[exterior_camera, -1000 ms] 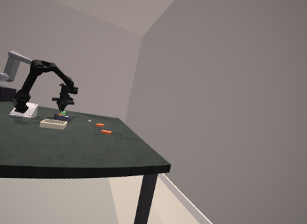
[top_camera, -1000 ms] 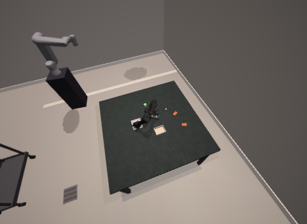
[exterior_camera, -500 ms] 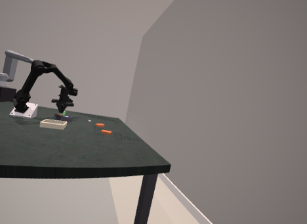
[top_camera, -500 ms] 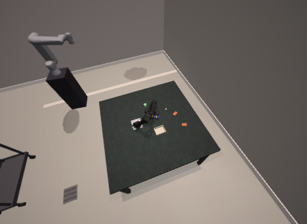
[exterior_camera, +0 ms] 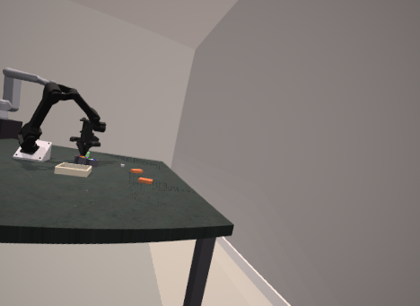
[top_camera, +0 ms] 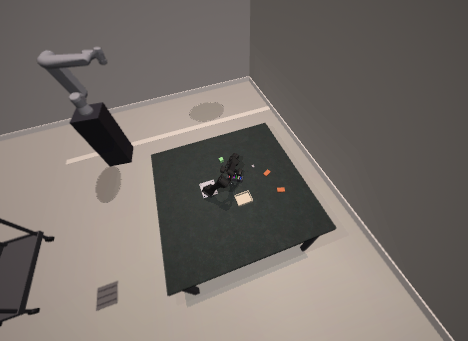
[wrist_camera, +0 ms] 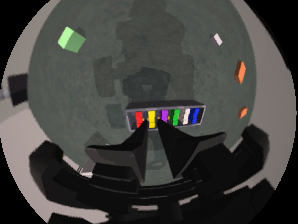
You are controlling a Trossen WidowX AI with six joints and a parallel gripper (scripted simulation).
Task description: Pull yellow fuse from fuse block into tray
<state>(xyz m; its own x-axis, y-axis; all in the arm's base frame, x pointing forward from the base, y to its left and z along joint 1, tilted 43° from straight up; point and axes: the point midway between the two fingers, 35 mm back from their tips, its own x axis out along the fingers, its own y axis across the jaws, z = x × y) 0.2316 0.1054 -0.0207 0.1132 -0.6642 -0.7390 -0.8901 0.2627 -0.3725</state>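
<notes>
The yellow fuse lies 2 cm below my gripper tip. The rest, counted from my gripper tip: red fuse: 2 cm behind, 1 cm to the left, 2 cm below; then beige tray: 5 cm ahead, 23 cm to the right, 4 cm below.
</notes>
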